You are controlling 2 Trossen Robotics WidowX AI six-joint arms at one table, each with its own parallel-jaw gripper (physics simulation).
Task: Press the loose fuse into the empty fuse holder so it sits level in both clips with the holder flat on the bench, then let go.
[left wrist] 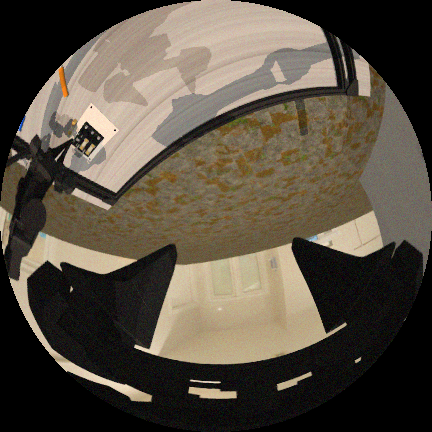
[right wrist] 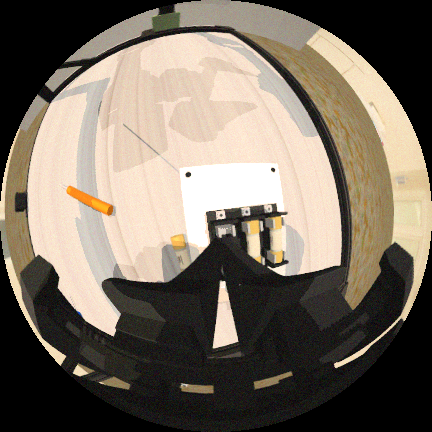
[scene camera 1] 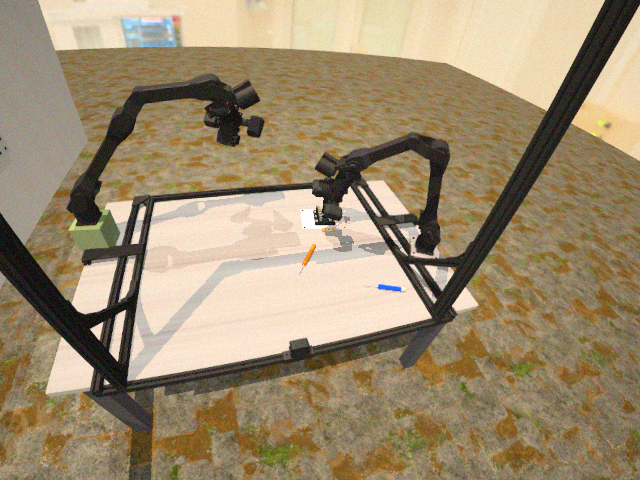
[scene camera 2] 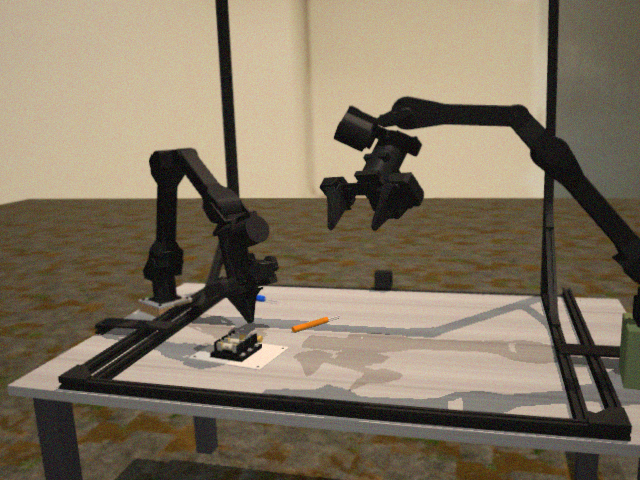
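Pixels of known places: left gripper, fingertip midpoint: (left wrist: pixel 236 247) (scene camera 1: pixel 240 130) (scene camera 2: pixel 350 229); right gripper, fingertip midpoint: (left wrist: pixel 72 138) (right wrist: pixel 220 242) (scene camera 1: pixel 322 213) (scene camera 2: pixel 250 322); left arm's base at its link origin: (scene camera 1: pixel 89 219); right arm's base at its link origin: (scene camera 1: pixel 424 248) (scene camera 2: pixel 165 299).
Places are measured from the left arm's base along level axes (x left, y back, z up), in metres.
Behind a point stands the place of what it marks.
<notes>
The black fuse holder (scene camera 1: pixel 324 222) @(y -0.793, x 0.047, z -0.097 m) (scene camera 2: pixel 235 354) @(y -0.779, x 0.123, z -0.093 m) (left wrist: pixel 88 135) @(y -0.770, x 0.083, z -0.083 m) (right wrist: pixel 233 214) @(y -0.767, x 0.072, z -0.097 m) lies flat on a white plate (scene camera 1: pixel 307 219) @(y -0.733, x 0.080, z -0.106 m) (scene camera 2: pixel 271 355) @(y -0.720, x 0.077, z -0.107 m) (left wrist: pixel 102 117) @(y -0.716, x 0.084, z -0.107 m) (right wrist: pixel 230 185) @(y -0.735, x 0.078, z -0.107 m). In the right wrist view, two slots hold fuses; the left slot's visible clip is empty and its near end is hidden. The loose yellow-capped fuse (scene camera 2: pixel 259 338) @(y -0.779, x 0.014, z -0.098 m) (left wrist: pixel 74 122) @(y -0.778, x 0.014, z -0.097 m) (right wrist: pixel 178 242) @(y -0.783, x 0.010, z -0.094 m) lies beside the holder, partly hidden by a finger in the right wrist view. My right gripper (scene camera 2: pixel 250 320) @(y -0.780, x 0.046, z -0.051 m) (right wrist: pixel 220 242) @(y -0.780, x 0.046, z -0.051 m) is shut and empty above the holder, tips over its left part. My left gripper (scene camera 2: pixel 352 227) @(y -0.494, x 0.213, z 0.193 m) (left wrist: pixel 236 247) @(y -0.494, x 0.213, z 0.193 m) is open and empty, high above the table.
An orange screwdriver (scene camera 1: pixel 309 255) @(y -0.707, x -0.120, z -0.097 m) (scene camera 2: pixel 310 324) @(y -0.705, x -0.105, z -0.099 m) (left wrist: pixel 63 82) (right wrist: pixel 90 200) @(y -0.715, x -0.096, z -0.096 m) and a blue screwdriver (scene camera 1: pixel 389 287) @(y -0.939, x -0.283, z -0.096 m) (scene camera 2: pixel 261 298) @(y -0.911, x -0.265, z -0.099 m) (left wrist: pixel 21 123) lie on the table. A black frame (scene camera 1: pixel 232 192) @(y -0.443, x 0.260, z -0.095 m) (scene camera 2: pixel 330 404) @(y -0.513, x 0.286, z -0.089 m) borders the work area, with upright posts at its corners.
</notes>
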